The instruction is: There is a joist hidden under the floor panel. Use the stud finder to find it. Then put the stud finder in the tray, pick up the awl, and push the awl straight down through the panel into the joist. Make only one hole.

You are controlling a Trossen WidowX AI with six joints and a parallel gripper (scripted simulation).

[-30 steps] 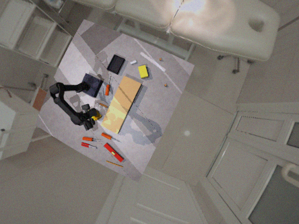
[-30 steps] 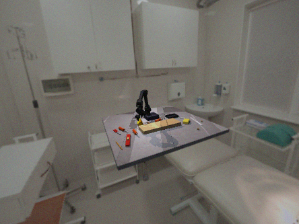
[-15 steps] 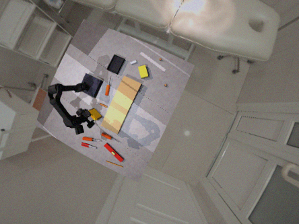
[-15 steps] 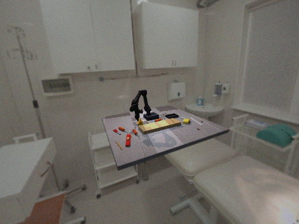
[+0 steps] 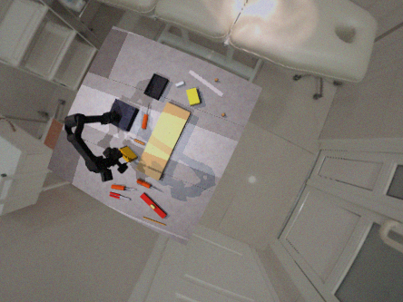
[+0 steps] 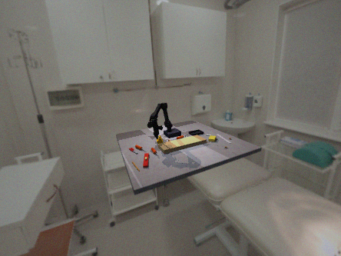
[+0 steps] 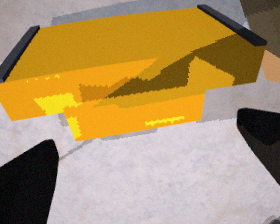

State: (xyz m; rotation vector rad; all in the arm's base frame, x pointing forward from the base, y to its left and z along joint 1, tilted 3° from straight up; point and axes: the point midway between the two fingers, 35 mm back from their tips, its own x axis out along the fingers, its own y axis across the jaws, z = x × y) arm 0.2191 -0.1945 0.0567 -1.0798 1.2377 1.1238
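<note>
The yellow stud finder is 10 mm ahead of my gripper tip, 10 mm to the left of it and 40 mm below it. The rest, counted from my gripper tip: pencil (440 mm ahead, 260 mm to the right, 60 mm below); awl (20 mm behind, 140 mm to the left, 60 mm below); red level (360 mm ahead, 160 mm to the right, 50 mm below).
</note>
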